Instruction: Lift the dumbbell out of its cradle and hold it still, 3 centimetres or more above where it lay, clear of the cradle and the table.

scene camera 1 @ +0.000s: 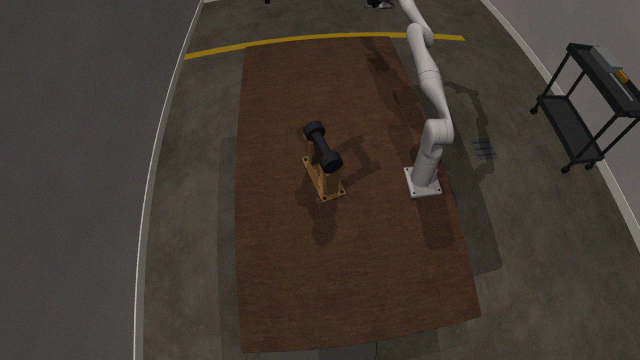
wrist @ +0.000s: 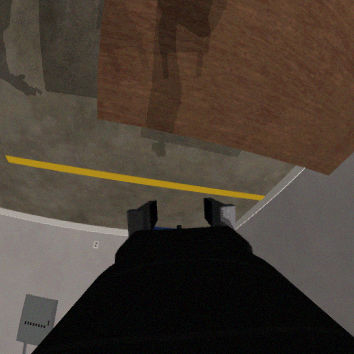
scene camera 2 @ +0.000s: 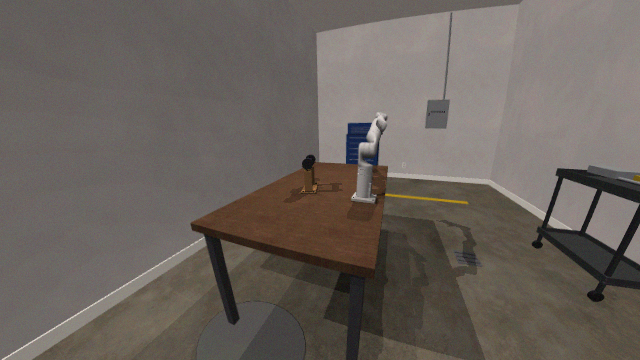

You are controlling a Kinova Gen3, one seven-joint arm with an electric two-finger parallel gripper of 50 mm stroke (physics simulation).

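Places are measured from the arm's base along level axes (x back, y right, z up), in centimetres.
Where they show: gripper, between the fingertips: [scene camera 1: 368, 6] [wrist: 180, 209]; arm's base, origin of its link: [scene camera 1: 420, 177] [scene camera 2: 363, 195].
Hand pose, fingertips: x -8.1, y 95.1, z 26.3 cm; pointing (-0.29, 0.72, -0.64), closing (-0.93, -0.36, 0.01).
Each offset is from my fingertips to the centre of the thing. Level surfaces: height alone.
A black dumbbell @[dx -31.9, dy -90.5, dz -7.3 cm] [scene camera 1: 323, 146] [scene camera 2: 308, 162] rests across the top of an orange-brown cradle @[dx -31.9, dy -90.5, dz -18.2 cm] [scene camera 1: 329, 186] [scene camera 2: 309, 179], which stands upright on the wooden table @[dz -27.6 cm] [scene camera 1: 300, 280] [scene camera 2: 290, 225]. The dumbbell's two round heads overhang the cradle's ends. My gripper [wrist: 180, 209] is open and empty in the wrist view, its two dark fingers apart with floor and wall showing past them. The gripper is far from the dumbbell, high up near the table's far end. The dumbbell and cradle do not show in the wrist view.
The white arm's base plate [scene camera 1: 425, 192] [scene camera 2: 364, 198] stands on the table to the right of the cradle. A dark cart [scene camera 1: 570, 127] [scene camera 2: 575, 250] stands on the floor at the right. A blue cabinet [scene camera 2: 356, 129] stands behind the table, and a grey box [scene camera 2: 437, 114] [wrist: 37, 320] is on the wall.
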